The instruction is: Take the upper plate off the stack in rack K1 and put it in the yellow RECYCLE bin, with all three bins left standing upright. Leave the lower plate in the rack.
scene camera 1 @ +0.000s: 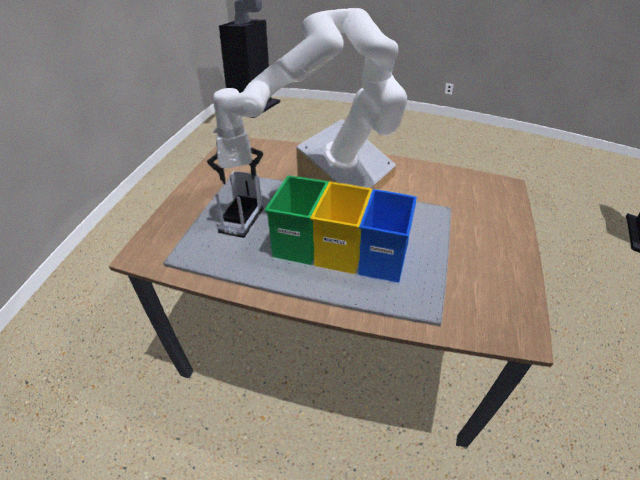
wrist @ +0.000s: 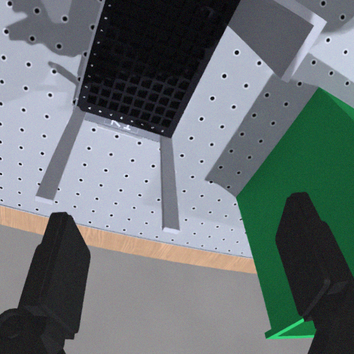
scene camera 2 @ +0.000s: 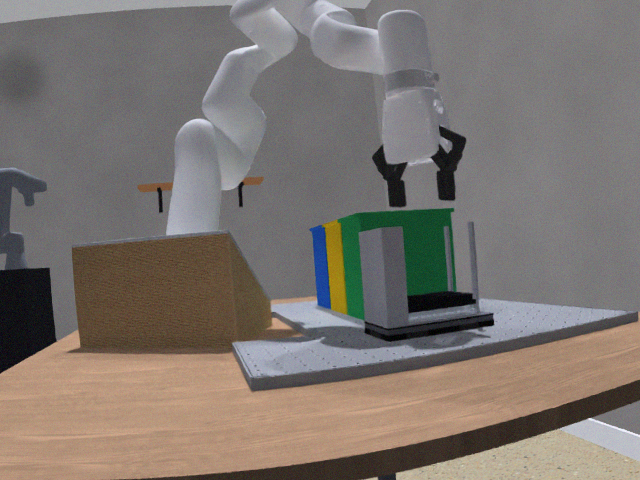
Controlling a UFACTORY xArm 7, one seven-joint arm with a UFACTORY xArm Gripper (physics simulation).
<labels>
my gripper: scene camera 1; wrist; scene camera 2 421,203
yellow recycle bin: scene camera 1 336,219; scene camera 2 333,231
blue bin: scene camera 1; scene camera 2; not seen in the wrist view (out of frame)
same spot on my gripper: (wrist: pixel 50 304) = (scene camera 1: pixel 223 169)
same spot on blue bin: (scene camera 2: pixel 319 237) = (scene camera 1: pixel 389 200)
</labels>
